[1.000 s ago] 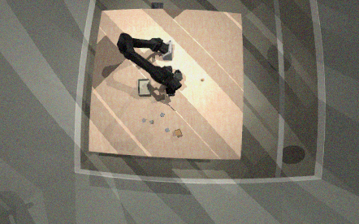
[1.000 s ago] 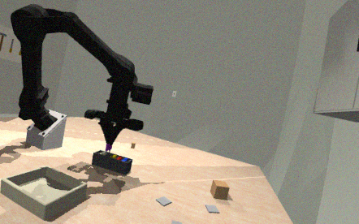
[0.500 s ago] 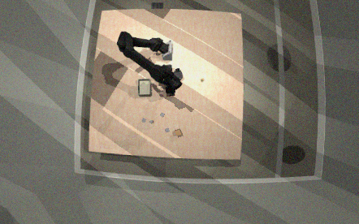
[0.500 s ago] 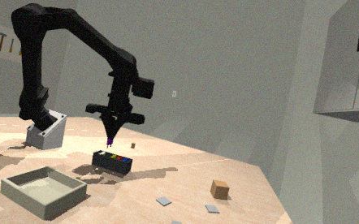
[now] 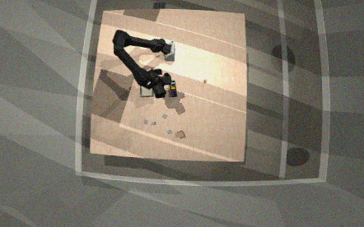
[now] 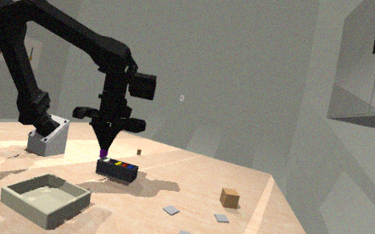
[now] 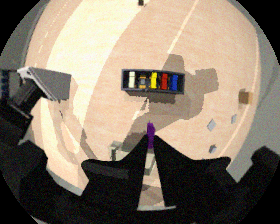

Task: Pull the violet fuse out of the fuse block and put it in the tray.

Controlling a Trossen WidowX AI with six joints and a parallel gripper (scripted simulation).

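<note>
The grey tray is 14 cm to the right of my gripper tip and 9 cm below it. From my gripper tip the other things lie so: violet fuse: 1 cm below; brown cube: 33 cm ahead, 17 cm to the left, 8 cm below.
</note>
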